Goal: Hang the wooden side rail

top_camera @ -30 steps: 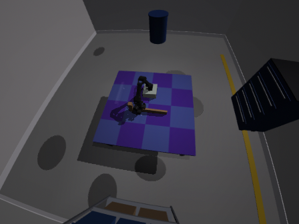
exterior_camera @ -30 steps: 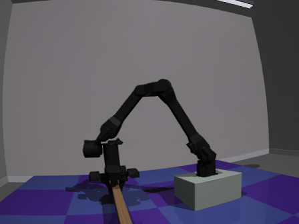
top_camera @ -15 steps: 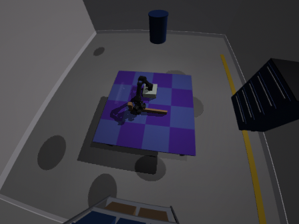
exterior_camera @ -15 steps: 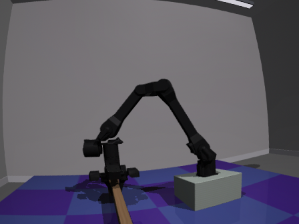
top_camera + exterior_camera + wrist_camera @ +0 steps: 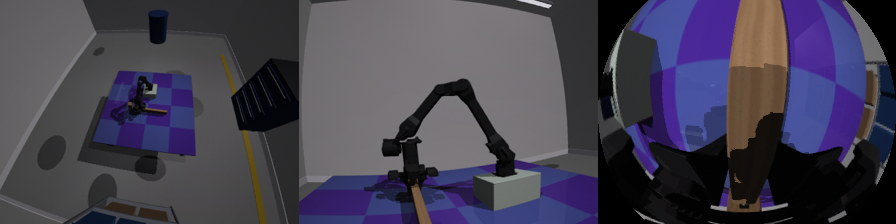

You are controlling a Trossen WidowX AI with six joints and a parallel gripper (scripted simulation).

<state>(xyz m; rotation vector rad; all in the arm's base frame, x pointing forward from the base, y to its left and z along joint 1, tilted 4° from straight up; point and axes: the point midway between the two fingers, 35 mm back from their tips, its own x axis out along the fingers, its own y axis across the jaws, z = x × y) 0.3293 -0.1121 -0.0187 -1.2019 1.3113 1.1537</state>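
Now: the wooden headboard post 120 mm to the right of my gripper tip and 40 mm above it.
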